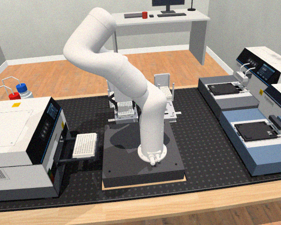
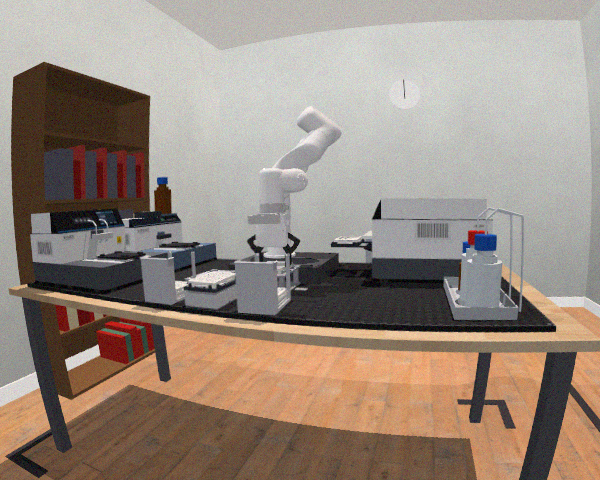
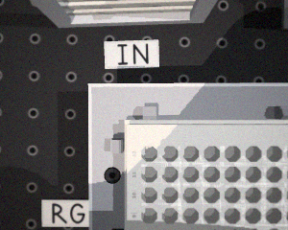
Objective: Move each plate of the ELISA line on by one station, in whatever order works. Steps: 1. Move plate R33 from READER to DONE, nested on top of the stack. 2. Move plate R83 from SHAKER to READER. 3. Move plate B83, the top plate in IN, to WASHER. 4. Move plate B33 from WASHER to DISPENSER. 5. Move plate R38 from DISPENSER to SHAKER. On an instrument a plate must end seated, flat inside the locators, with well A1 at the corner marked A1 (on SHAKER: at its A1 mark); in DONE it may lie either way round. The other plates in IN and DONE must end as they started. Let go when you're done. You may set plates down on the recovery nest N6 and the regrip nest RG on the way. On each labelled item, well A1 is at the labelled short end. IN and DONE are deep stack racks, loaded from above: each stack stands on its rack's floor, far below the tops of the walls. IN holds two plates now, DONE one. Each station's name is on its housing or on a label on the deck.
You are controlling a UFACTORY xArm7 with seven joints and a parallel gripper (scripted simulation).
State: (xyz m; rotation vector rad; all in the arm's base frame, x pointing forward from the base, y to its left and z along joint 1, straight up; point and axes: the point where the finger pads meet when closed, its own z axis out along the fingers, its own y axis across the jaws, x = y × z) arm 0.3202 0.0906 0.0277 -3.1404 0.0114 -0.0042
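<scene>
Now: hand 2 cm above the regrip nest. The rest, counted from my hand: DONE label 10 cm ahead, 26 cm to the right, 8 cm below; RG label 8 cm to the left, 8 cm below; N6 label 1 cm behind, 30 cm to the right, 8 cm below.
</scene>
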